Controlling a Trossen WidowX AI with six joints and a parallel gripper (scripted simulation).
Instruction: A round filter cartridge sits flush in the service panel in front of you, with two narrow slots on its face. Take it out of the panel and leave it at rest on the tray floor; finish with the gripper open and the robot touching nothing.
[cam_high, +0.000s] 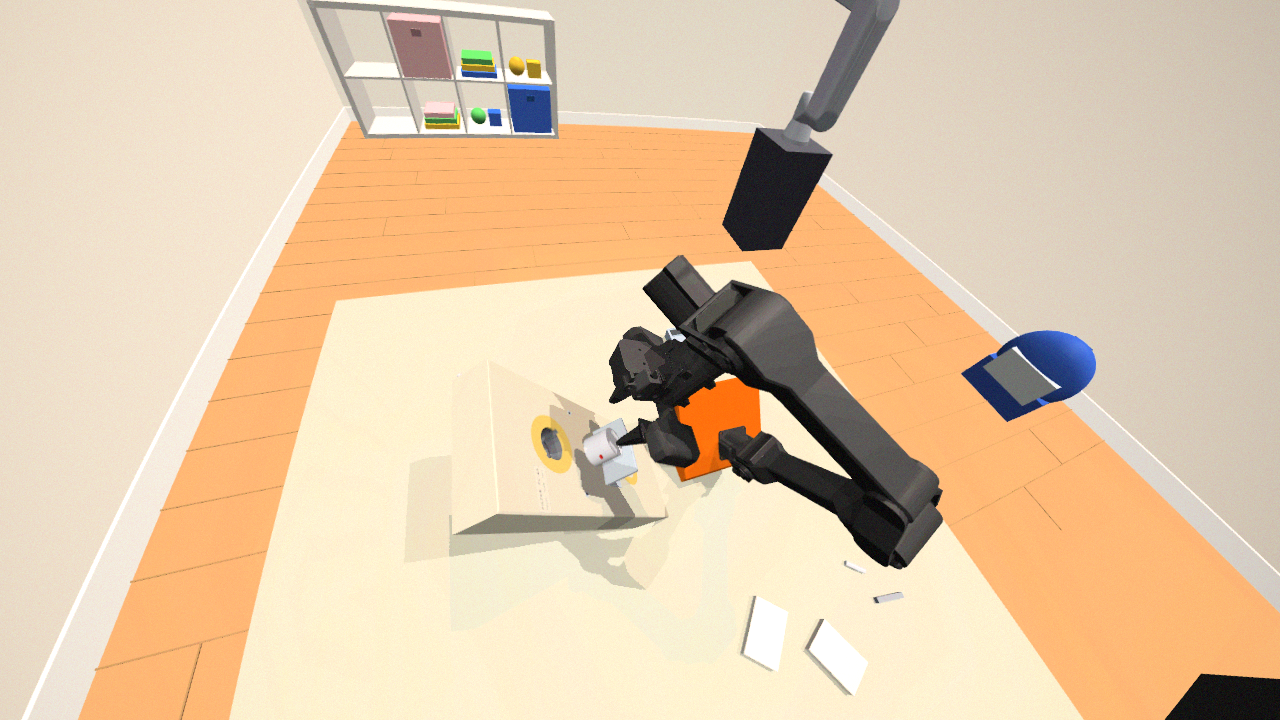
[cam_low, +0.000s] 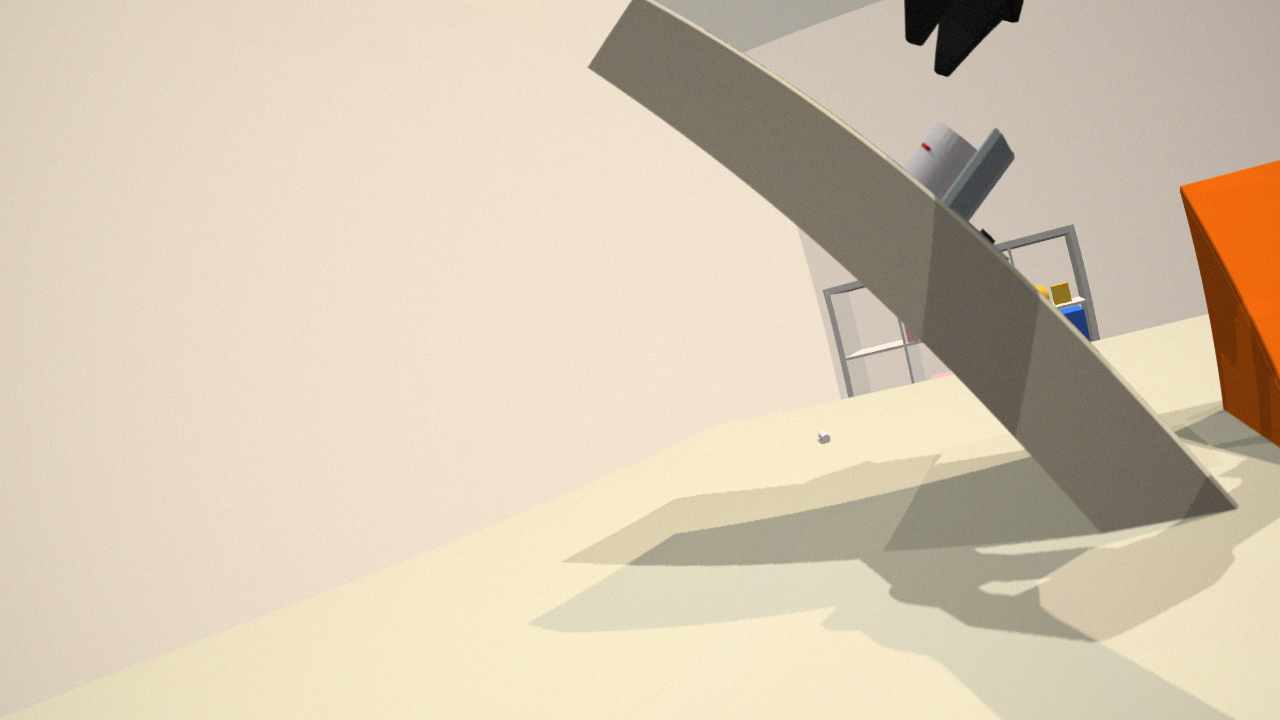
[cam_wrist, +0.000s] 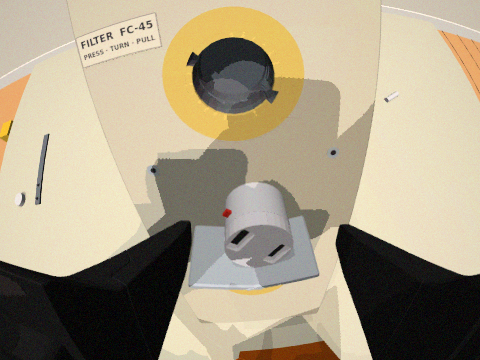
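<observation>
Right now my gripper tip is 7 cm above the round grey filter cartridge and 1 cm short of it. Round my gripper tip: grey tray 33 cm behind, 28 cm to the right, 27 cm below.
</observation>
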